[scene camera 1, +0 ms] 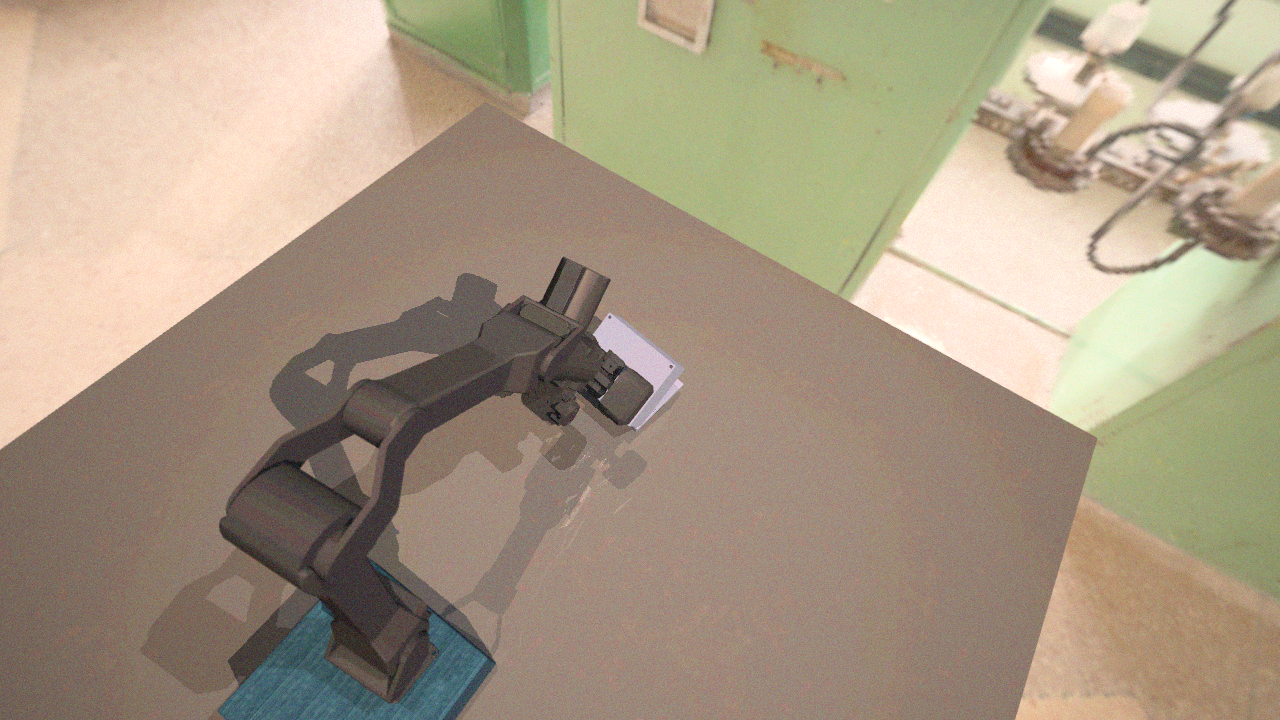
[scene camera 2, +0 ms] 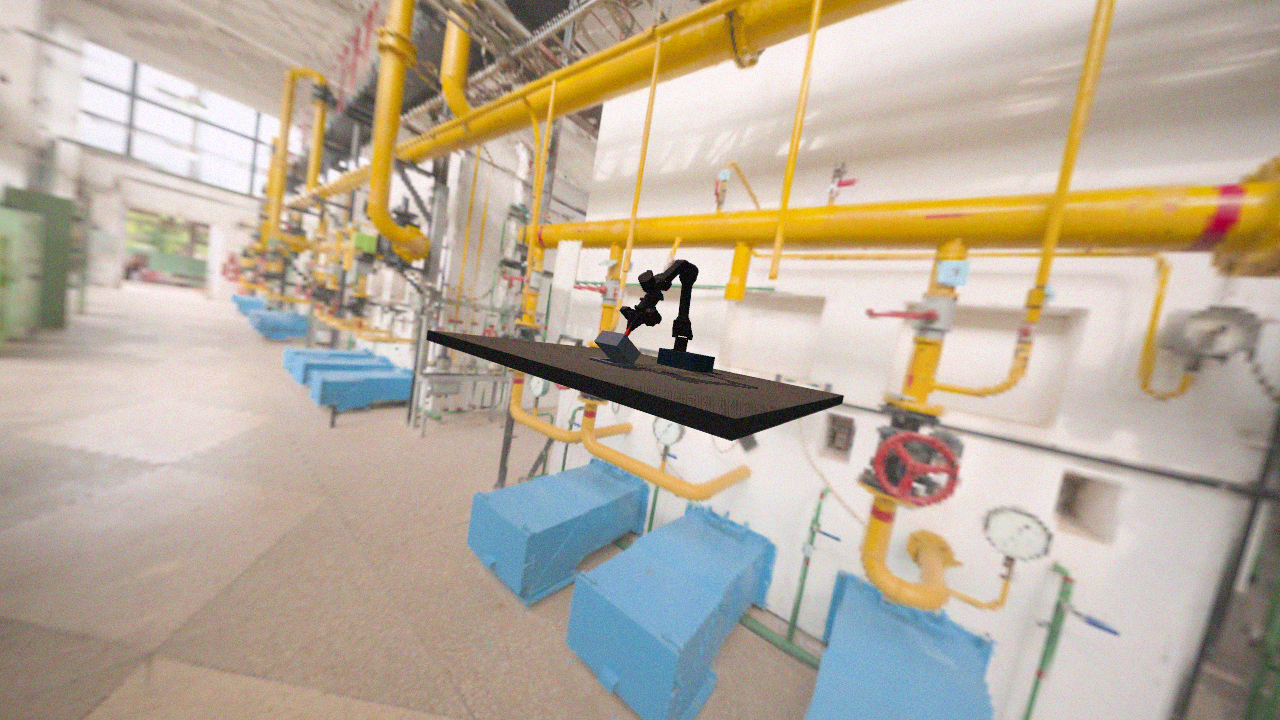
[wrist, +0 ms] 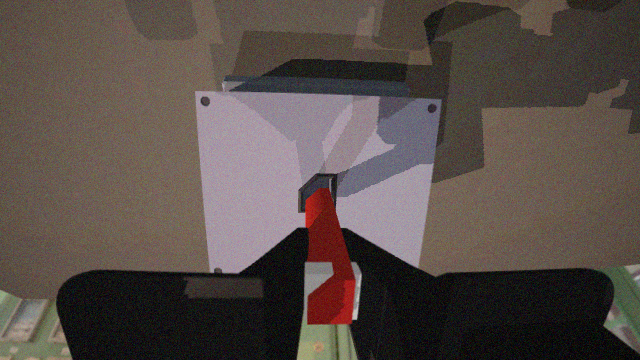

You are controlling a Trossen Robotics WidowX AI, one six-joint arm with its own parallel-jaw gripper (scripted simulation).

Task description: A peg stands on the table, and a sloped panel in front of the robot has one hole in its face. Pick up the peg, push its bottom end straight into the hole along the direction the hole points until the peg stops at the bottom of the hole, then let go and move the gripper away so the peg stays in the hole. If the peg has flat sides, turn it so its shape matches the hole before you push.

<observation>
my gripper: scene camera 1; scene camera 2; wrist 321,238
same spot on my gripper: (scene camera 1: 612,365) = (scene camera 2: 630,309)
same spot on sloped panel: (scene camera 2: 617,346) = (scene camera 1: 623,319)
</observation>
